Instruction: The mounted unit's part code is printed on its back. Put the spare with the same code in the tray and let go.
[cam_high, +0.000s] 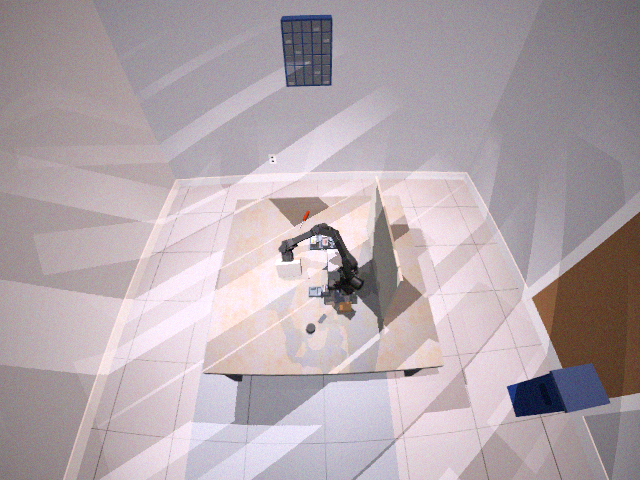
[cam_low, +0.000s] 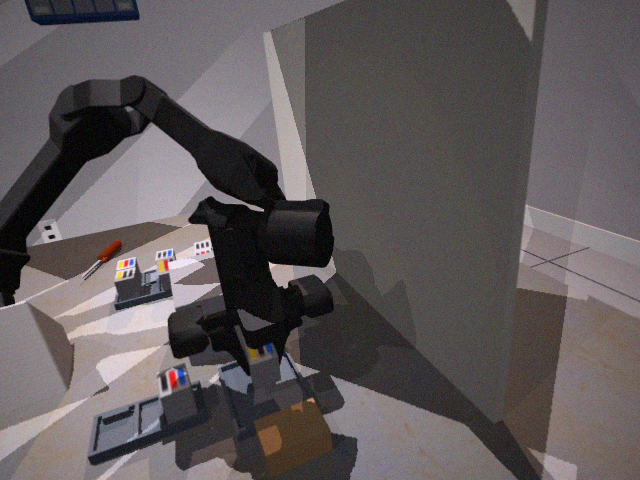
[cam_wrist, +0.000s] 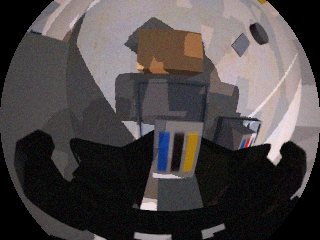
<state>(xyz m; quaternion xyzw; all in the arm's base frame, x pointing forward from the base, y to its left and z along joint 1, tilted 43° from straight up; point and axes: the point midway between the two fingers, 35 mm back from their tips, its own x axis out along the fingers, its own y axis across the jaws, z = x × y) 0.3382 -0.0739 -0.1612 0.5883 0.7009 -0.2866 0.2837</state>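
Right now my gripper tip is 30 mm below the grey spare. The rest, counted from my gripper tip: grey base plate (140 mm behind, 10 mm to the left, 30 mm below); then grey tray (30 mm below); then brown box (10 mm ahead, 90 mm to the right, 20 mm below).
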